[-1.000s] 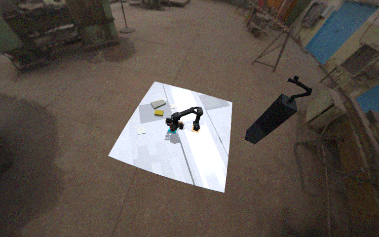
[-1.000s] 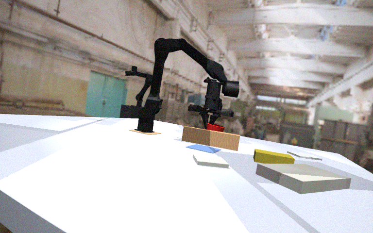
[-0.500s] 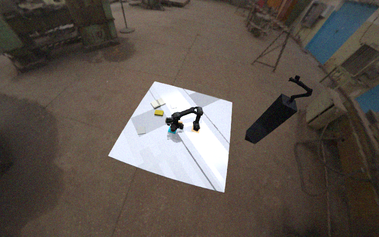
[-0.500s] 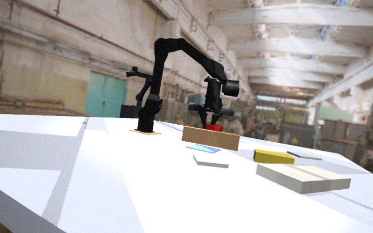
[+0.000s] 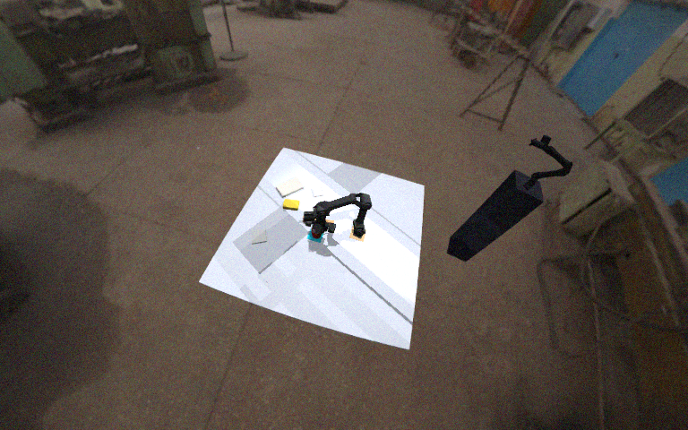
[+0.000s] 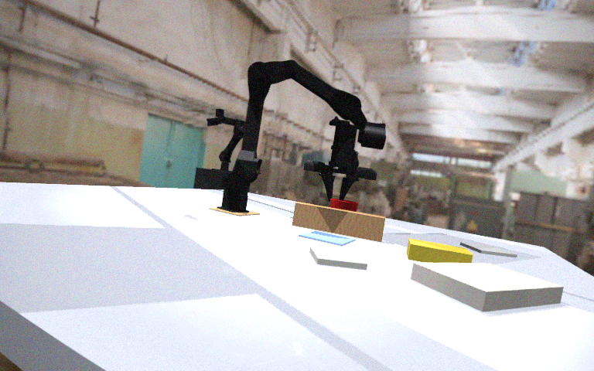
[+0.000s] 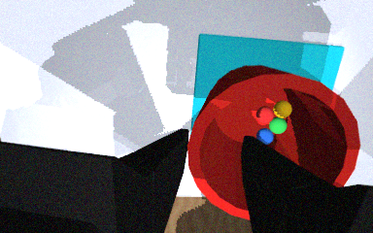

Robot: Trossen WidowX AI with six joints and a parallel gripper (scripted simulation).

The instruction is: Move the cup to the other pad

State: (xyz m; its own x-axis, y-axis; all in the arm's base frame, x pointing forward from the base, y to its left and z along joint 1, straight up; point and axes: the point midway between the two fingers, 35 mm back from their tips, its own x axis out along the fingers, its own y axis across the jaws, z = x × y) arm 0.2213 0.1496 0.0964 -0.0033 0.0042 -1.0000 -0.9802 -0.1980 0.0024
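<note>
My gripper tip is now 3 cm short of the red cup and 3 cm above it. The rest, counted from my gripper tip: green marble 5 cm below, 4 cm ahead; then cyan pad 7 cm below, 3 cm ahead; then blue marble 5 cm below, 4 cm ahead, 1 cm to the right.
</note>
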